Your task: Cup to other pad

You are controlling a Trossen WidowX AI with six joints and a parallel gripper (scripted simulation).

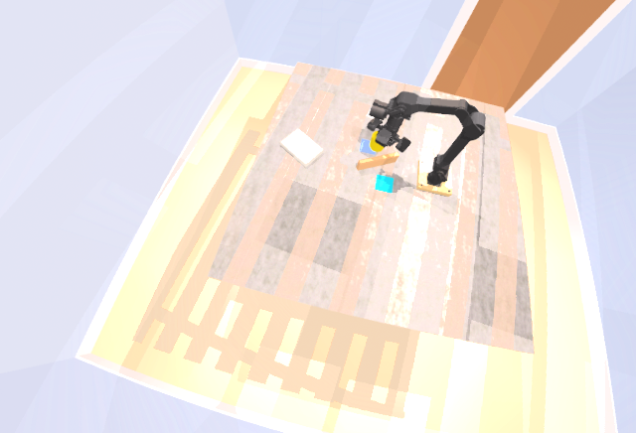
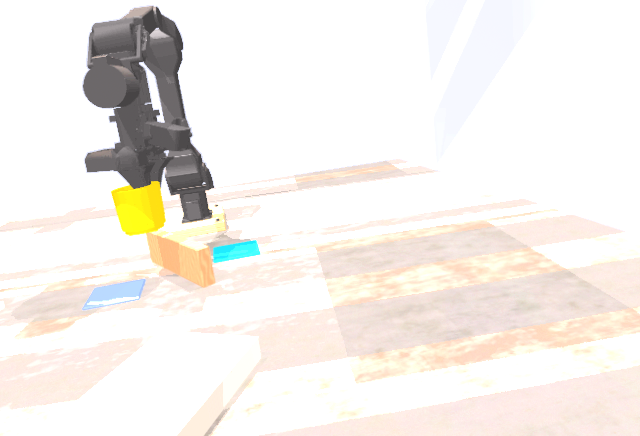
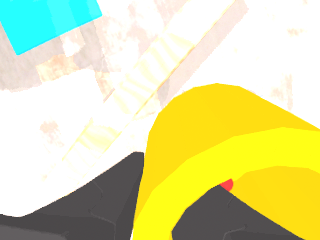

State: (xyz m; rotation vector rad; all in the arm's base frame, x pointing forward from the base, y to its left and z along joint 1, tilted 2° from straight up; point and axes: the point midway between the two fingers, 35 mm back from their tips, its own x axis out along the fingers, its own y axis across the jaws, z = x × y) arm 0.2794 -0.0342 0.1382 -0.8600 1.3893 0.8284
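The cyan pad is 6 cm behind my gripper tip, 11 cm to the left of it and 13 cm below it. From my gripper tip the other things lie so: yellow cup (2 cm ahead, 2 cm to the right); then wooden block (2 cm to the left, 10 cm below); then red marble (3 cm ahead, 3 cm to the right, 2 cm below).
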